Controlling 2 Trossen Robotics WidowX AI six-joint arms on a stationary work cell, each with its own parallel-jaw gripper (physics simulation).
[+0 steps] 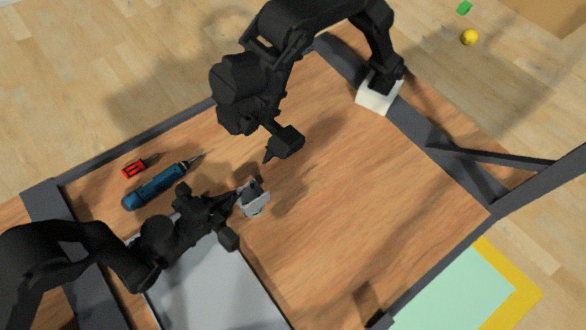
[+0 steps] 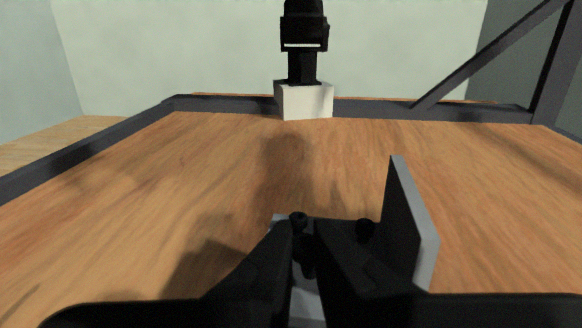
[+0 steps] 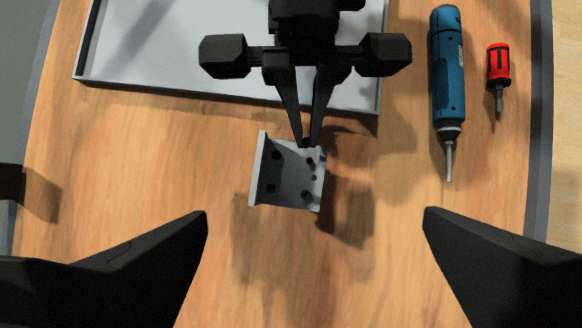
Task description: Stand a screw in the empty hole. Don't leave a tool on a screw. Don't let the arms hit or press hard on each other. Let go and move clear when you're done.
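Frame: origin at the left arm's base, x up, y back, z right, level; centimetres.
Seen in the pictures: left gripper, fingertip midpoint: (image 1: 236,193) (image 2: 302,230) (image 3: 306,147); right gripper, fingertip midpoint: (image 1: 248,148) (image 3: 315,220); right arm's base, link origin: (image 1: 381,84) (image 2: 302,82).
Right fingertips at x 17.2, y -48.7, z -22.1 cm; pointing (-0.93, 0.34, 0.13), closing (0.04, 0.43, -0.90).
Offsets run from my right fingertips to a thing's top centre.
A grey bracket (image 1: 253,201) (image 2: 424,250) (image 3: 292,175) with an upright side plate stands mid-table. Its flat face has several dark holes. A dark screw @(dx -17.8, dy +0.6, dz -0.4 cm) (image 2: 298,220) (image 3: 306,195) stands in the face at the corner farthest from the left gripper. My left gripper (image 1: 237,193) (image 2: 302,230) (image 3: 306,147) is shut on another small dark screw @(dx -15.3, dy +5.0, dz +1.9 cm) (image 2: 304,250) (image 3: 306,140), at the bracket's near edge. The fingers hide most of this screw; whether its tip is in a hole cannot be told. My right gripper (image 3: 315,220) is open and empty, above the table beyond the bracket.
A blue power screwdriver @(dx -21.5, dy +20.6, dz -12.3 cm) (image 1: 156,186) (image 3: 447,75) and a red screwdriver @(dx -22.6, dy +26.0, dz -18.8 cm) (image 1: 133,169) (image 3: 498,62) lie on the table at one side. A shallow grey tray @(dx -24.0, dy +18.0, dz +18.1 cm) (image 1: 215,280) (image 3: 200,55) lies under the left arm. A dark frame (image 2: 220,103) borders the table.
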